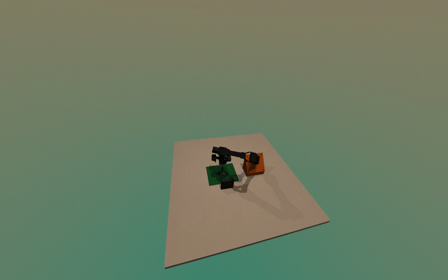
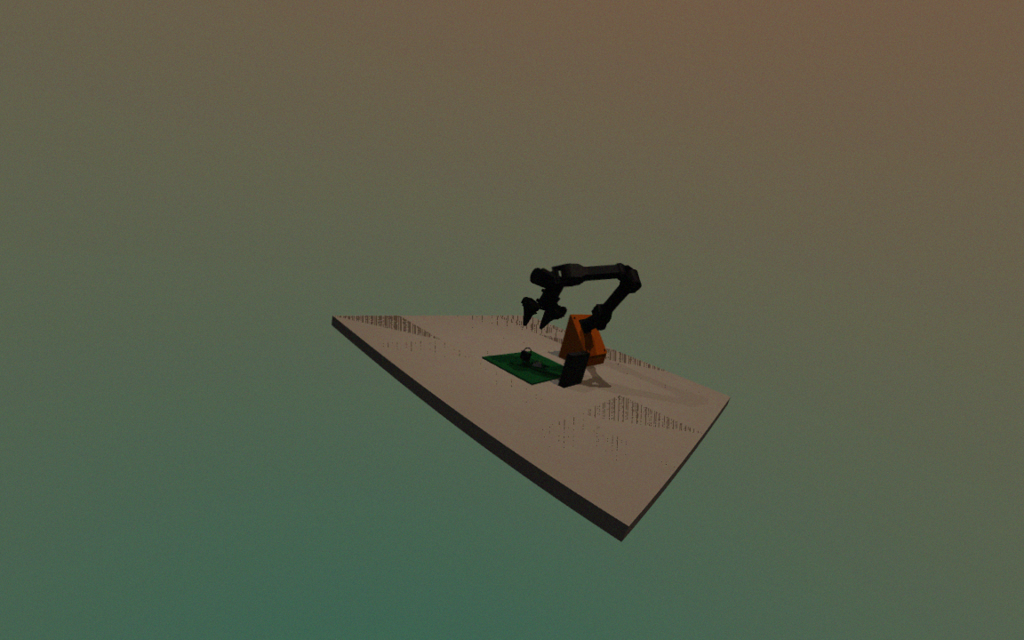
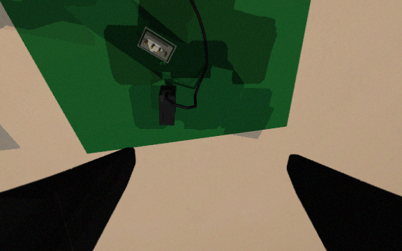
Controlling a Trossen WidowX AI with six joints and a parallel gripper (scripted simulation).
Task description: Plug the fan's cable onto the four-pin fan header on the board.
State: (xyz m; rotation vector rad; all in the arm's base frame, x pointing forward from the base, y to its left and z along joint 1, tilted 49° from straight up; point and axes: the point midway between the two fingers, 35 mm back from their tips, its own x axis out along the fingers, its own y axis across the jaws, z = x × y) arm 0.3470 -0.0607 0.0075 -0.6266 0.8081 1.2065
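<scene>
Now: gripper tip 130 mm above the black fan plug, 40 mm past it and 20 mm to the left of it. Round my gripper tip: green board: 160 mm below, 30 mm to the left, 20 mm behind; black fan: 200 mm to the left, 90 mm below, 20 mm behind; white four-pin fan header: 150 mm below, 40 mm to the left, 30 mm behind.
</scene>
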